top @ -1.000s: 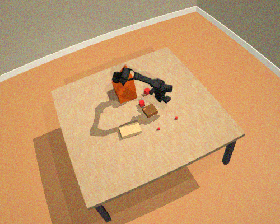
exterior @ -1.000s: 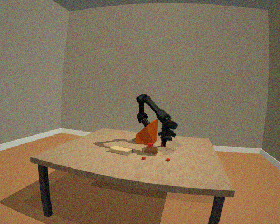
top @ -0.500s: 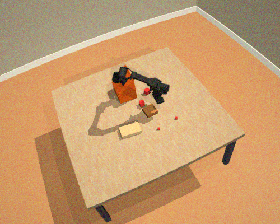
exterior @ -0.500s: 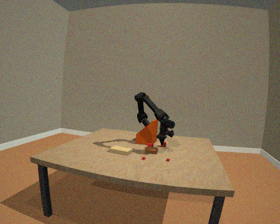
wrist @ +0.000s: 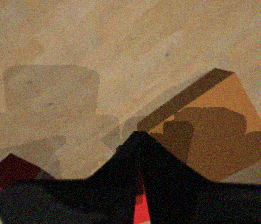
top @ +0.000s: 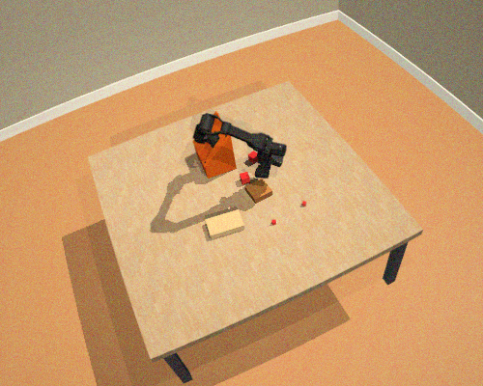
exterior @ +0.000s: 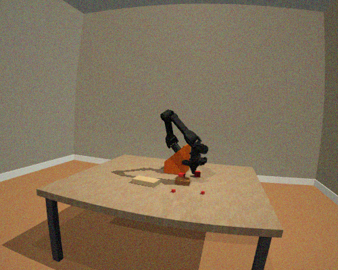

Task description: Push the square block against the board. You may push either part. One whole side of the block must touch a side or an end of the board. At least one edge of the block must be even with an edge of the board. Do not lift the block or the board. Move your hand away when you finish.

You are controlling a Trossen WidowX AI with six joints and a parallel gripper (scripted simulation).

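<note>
Right now the square block is 6 cm to the right of my gripper tip, 5 cm below it and 4 cm ahead of it. Round my gripper tip: board 28 cm to the right, 15 cm ahead, 5 cm below.
</note>
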